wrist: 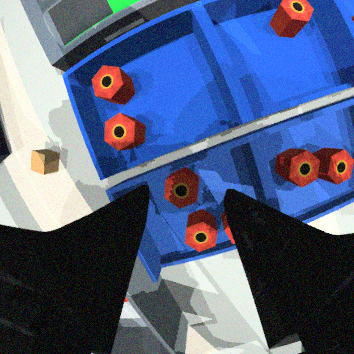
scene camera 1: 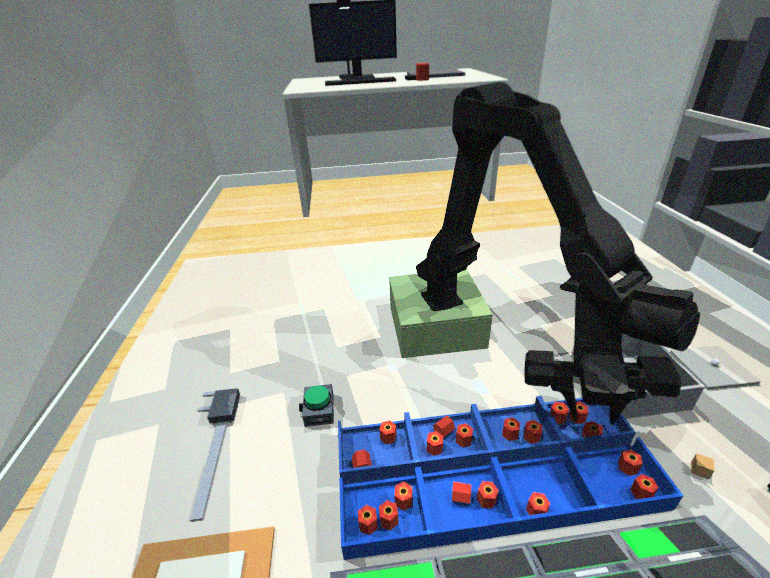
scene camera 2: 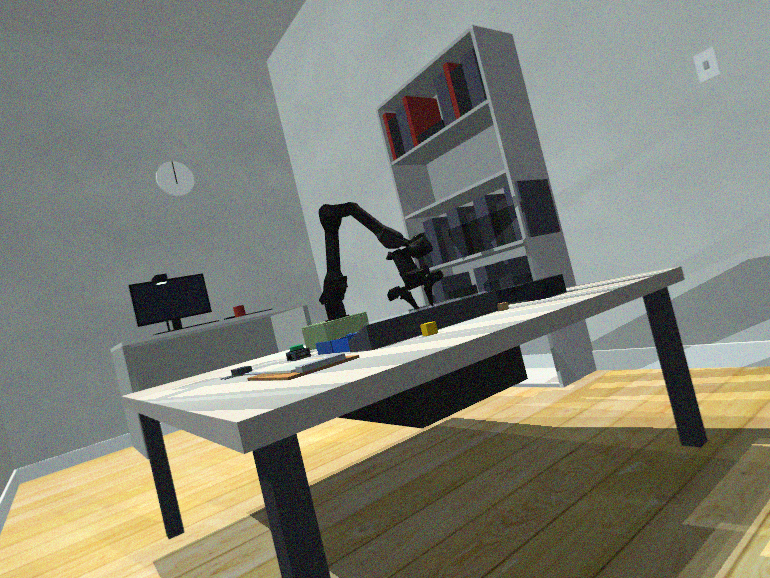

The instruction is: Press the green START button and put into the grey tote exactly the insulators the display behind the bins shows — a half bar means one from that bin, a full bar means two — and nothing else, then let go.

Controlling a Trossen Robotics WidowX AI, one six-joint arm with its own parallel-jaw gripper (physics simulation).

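Pixels of known places: gripper, between the fingertips: [wrist: 187,194] [scene camera 1: 593,421]; arm's base, origin of its link: [scene camera 1: 441,299] [scene camera 2: 337,318].
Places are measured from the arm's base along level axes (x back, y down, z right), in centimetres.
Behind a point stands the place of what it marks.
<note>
My gripper [scene camera 1: 592,411] @[x -32.1, y 3.6, z -9.5 cm] [scene camera 2: 423,303] @[x -32.1, y 3.6, z -9.5 cm] [wrist: 187,194] @[x -32.1, y 3.6, z -9.5 cm] is partly open and empty, pointing down above the back right bin of the blue bins [scene camera 1: 435,536] [wrist: 220,65]. An insulator [scene camera 1: 592,429] @[x -32.3, y 5.4, z -9.8 cm] [wrist: 181,189] @[x -32.2, y 5.4, z -10.1 cm] lies below, seen between the fingertips in the wrist view. Another insulator [scene camera 1: 559,411] @[x -27.8, y 5.4, z -7.4 cm] and an insulator [scene camera 1: 580,411] @[x -29.0, y 5.3, z -10.4 cm] are in the same bin. The green START button [scene camera 1: 317,398] @[x -12.8, y 4.4, z 27.9 cm] [scene camera 2: 295,347] @[x -13.1, y 4.9, z 29.3 cm] is left of the bins. The display [scene camera 1: 485,563] @[x -43.5, y 3.7, z 14.7 cm] shows green bars, partly cut off. The grey tote [scene camera 1: 666,401] @[x -32.0, y 5.4, z -24.2 cm] is behind the gripper; its inside is hidden.
A wooden cube [scene camera 1: 702,465] @[x -41.7, y 6.4, z -20.3 cm] [scene camera 2: 502,306] [wrist: 45,161] @[x -40.9, y 6.6, z -20.2 cm] lies beside the bins. A yellow block [scene camera 2: 429,327] @[x -56.6, y 6.6, z 22.1 cm] is near the table edge. A caliper [scene camera 1: 213,460] @[x -16.0, y 8.0, z 45.0 cm] and an orange-framed board [scene camera 1: 258,553] @[x -31.9, y 7.8, z 39.2 cm] lie at the left. The arm's green base [scene camera 1: 444,335] @[x -6.4, y 3.8, z 2.2 cm] stands behind the bins.
</note>
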